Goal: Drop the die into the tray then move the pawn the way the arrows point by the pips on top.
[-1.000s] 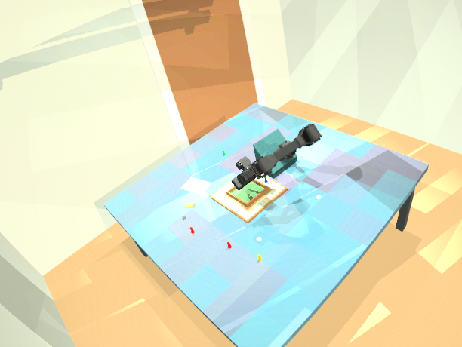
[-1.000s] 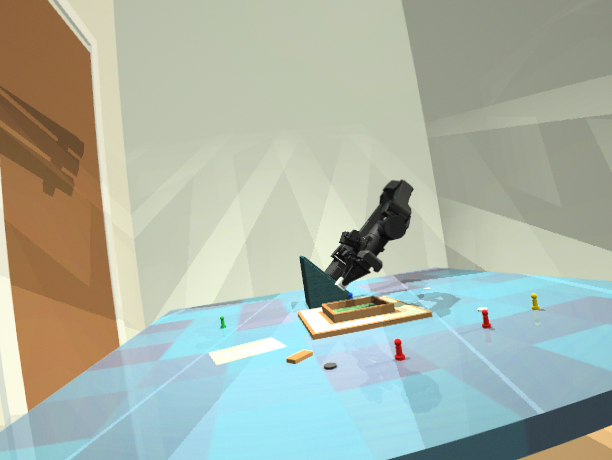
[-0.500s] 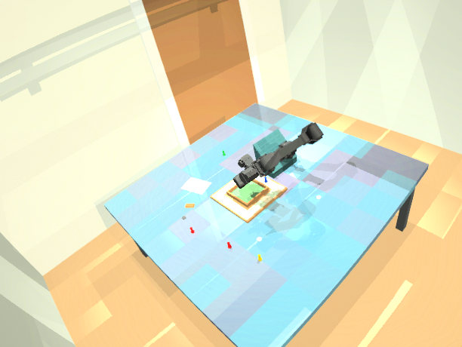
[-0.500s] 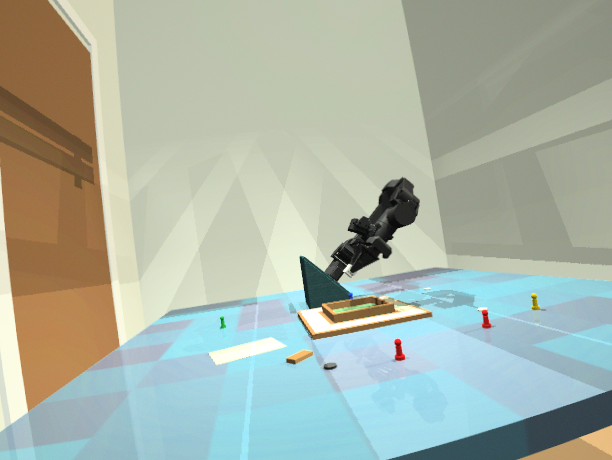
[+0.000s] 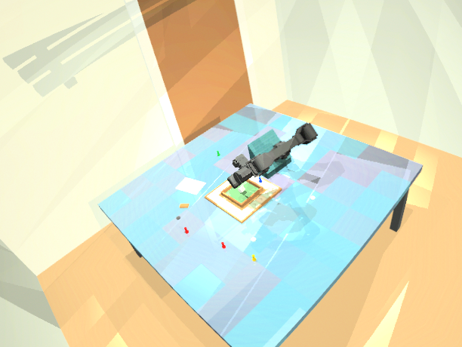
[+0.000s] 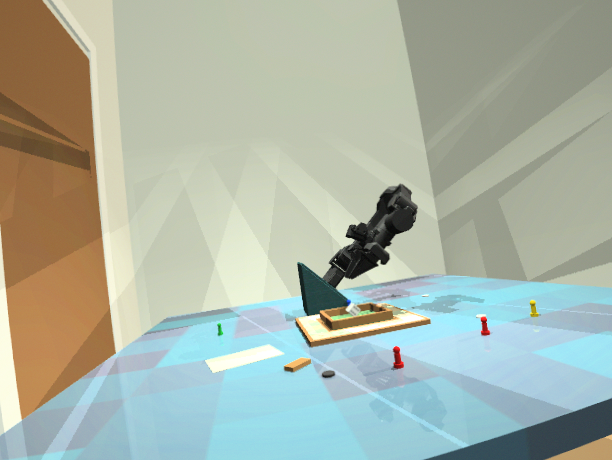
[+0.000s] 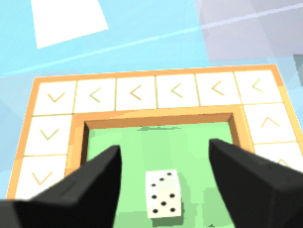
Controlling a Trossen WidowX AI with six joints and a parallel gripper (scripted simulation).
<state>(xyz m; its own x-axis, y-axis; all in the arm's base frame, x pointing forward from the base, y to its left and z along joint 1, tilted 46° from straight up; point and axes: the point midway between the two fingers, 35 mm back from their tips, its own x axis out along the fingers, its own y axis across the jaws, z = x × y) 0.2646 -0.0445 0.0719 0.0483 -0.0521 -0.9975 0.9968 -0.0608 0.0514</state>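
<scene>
Now: the white die 1 cm to the left of my gripper tip and 5 cm below it. Also, from my gripper tip: wooden block 25 cm ahead, 19 cm to the right, 12 cm below; then blue pawn 11 cm behind, 3 cm to the left, 10 cm below; then green dice tray 12 cm below.
</scene>
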